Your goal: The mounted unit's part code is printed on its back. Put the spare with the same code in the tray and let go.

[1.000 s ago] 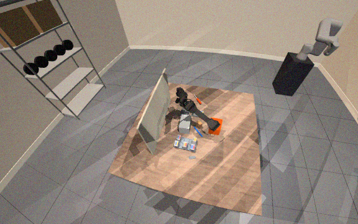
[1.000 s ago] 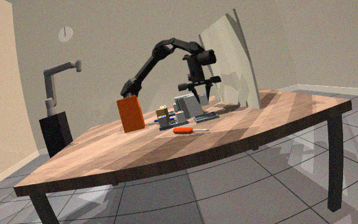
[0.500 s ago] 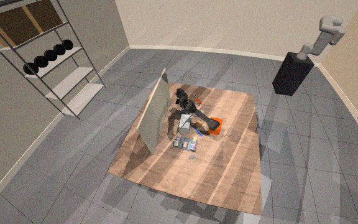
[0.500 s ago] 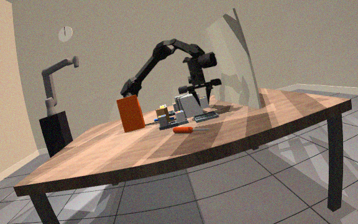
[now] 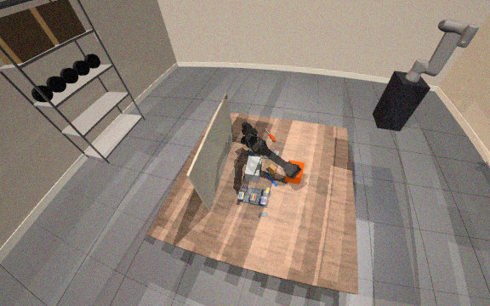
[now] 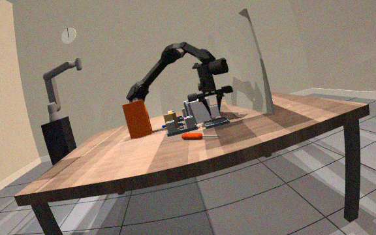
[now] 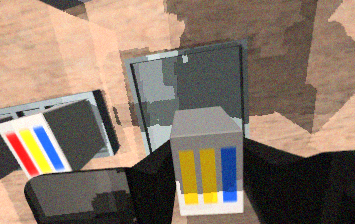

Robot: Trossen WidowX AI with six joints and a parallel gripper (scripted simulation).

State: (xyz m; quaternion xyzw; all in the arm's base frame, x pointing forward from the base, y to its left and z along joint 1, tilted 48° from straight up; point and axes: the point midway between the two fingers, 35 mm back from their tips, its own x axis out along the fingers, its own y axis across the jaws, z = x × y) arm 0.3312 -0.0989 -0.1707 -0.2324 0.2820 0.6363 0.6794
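Right now the grey tray is 40 mm below my gripper tip. The rest, counted from my gripper tip: grey mounted unit: 210 mm to the left, 50 mm behind, 10 mm above; white panel: 210 mm to the left, 200 mm ahead, 180 mm above; grey spare: 20 mm above.
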